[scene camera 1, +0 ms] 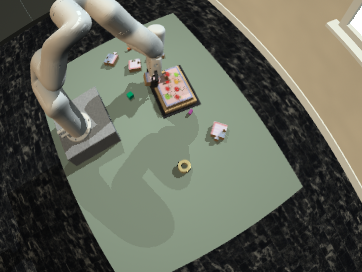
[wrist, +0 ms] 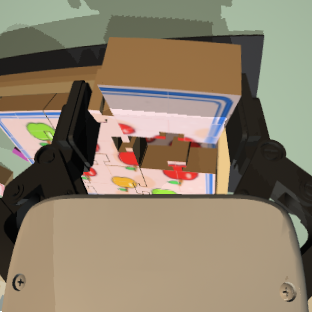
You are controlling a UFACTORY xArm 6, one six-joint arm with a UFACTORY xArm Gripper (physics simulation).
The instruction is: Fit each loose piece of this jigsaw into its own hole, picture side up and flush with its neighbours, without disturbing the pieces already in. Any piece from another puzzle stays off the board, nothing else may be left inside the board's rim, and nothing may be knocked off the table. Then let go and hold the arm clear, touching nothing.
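My gripper (scene camera 1: 154,80) (wrist: 159,93) is shut on a thick corner piece with brown sides and a blue border line (wrist: 172,100). The piece is over the near-left corner of the jigsaw board (scene camera 1: 183,107) (wrist: 223,167) in the scene view, with its picture face showing in the wrist view. An open gap with brown walls shows just below the held piece in the wrist view; the piece hides part of it. Whether the piece touches its neighbours cannot be told. Loose pieces lie off the board: one bluish (scene camera 1: 111,59), one pink (scene camera 1: 134,64) and one pink and blue (scene camera 1: 219,131).
A green cube (scene camera 1: 130,95) lies between the robot base (scene camera 1: 93,131) and the board. A magenta block (scene camera 1: 190,112) (wrist: 20,153) lies close outside the board's rim. A yellow ring (scene camera 1: 184,171) lies farther down the table. A small orange object (scene camera 1: 129,49) lies near the arm.
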